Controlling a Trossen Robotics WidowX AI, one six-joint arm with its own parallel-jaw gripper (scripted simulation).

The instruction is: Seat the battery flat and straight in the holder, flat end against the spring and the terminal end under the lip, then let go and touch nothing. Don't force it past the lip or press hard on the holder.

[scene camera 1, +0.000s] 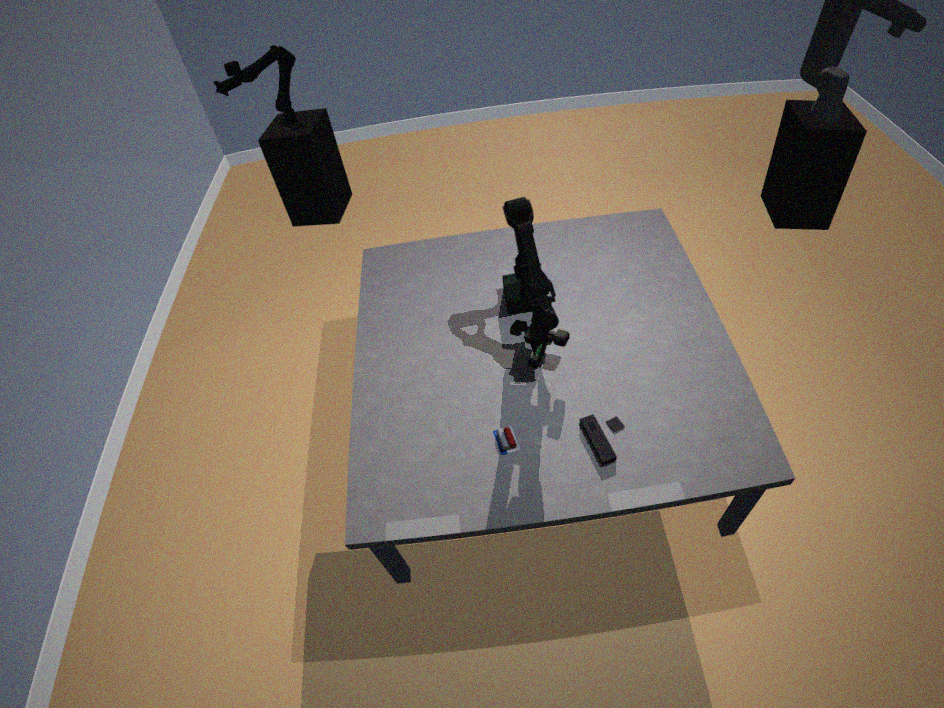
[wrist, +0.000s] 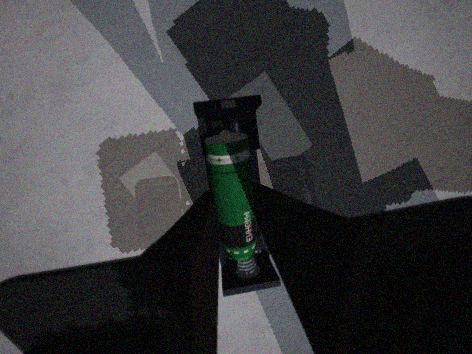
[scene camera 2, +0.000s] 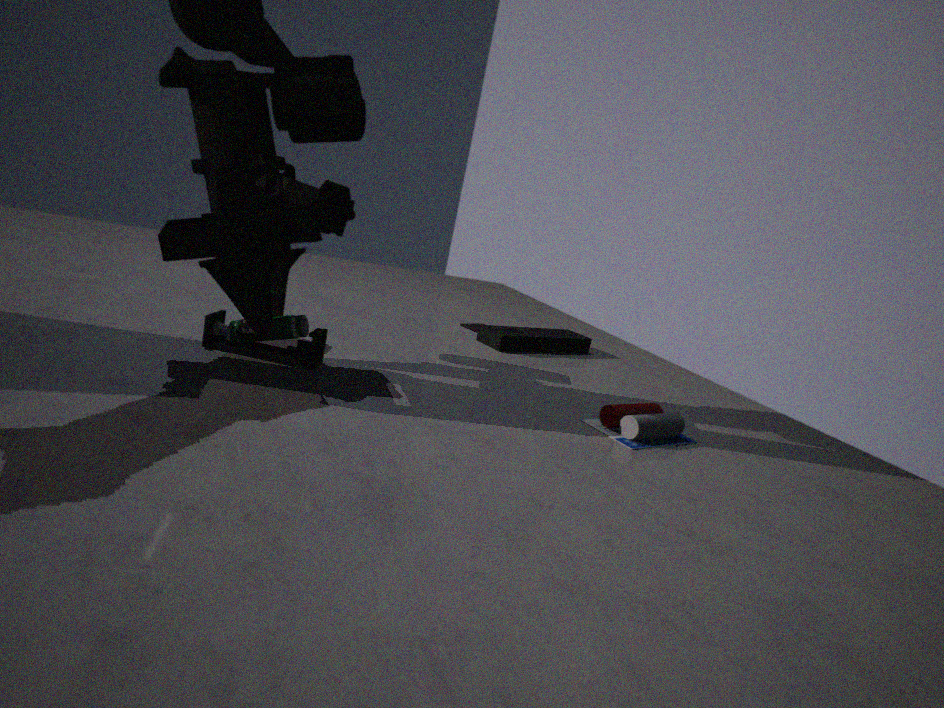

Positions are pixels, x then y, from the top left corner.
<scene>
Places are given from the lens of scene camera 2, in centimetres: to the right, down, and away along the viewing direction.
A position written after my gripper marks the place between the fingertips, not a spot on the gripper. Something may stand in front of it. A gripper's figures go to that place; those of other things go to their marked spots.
my gripper [scene camera 2: 270,335]: -17, -2, 54
flat black box [scene camera 2: 501,338]: 4, -2, 74
</scene>
